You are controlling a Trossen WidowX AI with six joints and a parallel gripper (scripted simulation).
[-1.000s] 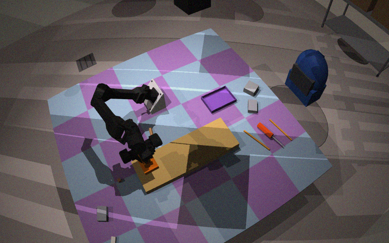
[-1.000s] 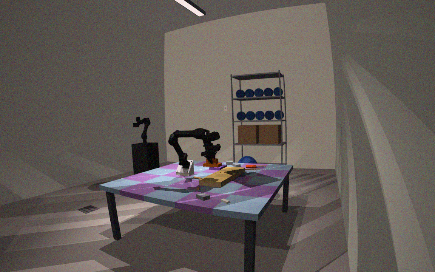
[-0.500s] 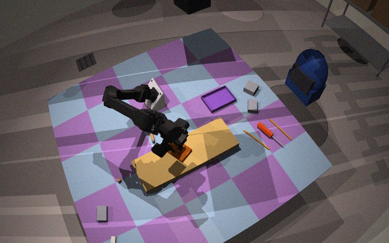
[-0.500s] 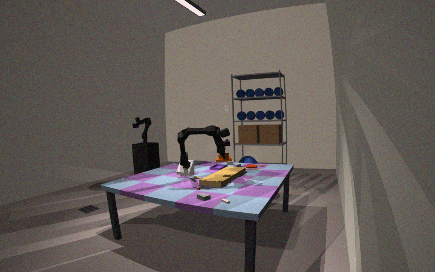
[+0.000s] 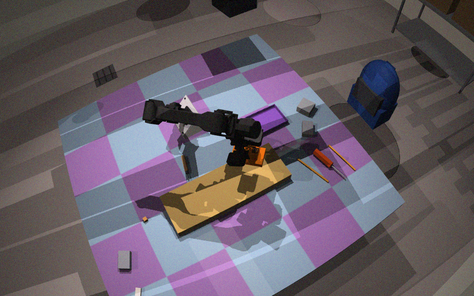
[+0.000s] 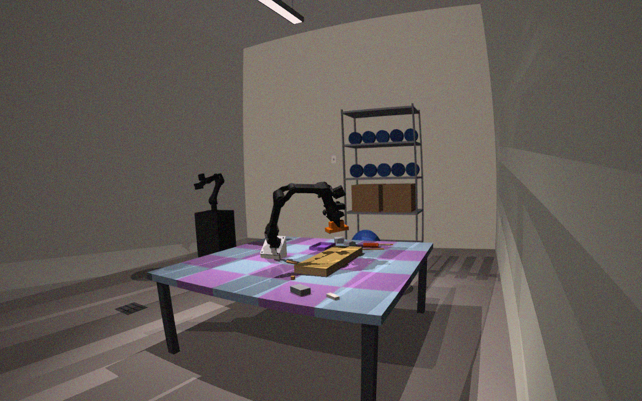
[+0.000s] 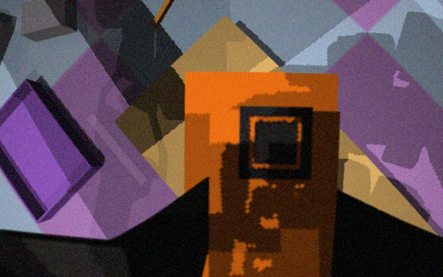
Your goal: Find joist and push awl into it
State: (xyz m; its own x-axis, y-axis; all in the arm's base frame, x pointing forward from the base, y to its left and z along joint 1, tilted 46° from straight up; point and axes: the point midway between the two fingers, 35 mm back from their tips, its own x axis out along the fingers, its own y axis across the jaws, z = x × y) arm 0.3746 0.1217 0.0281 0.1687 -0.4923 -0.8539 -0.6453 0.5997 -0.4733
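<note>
Right now my gripper tip is 40 mm below the square indicator window, 20 mm short of it and 10 mm to the right of it. From my gripper tip the other things lie so: purple tray (230 mm to the left, 190 mm behind, 170 mm below); then awl (200 mm to the right, 180 mm below, 180 mm behind); then orange stud finder (20 mm above).
</note>
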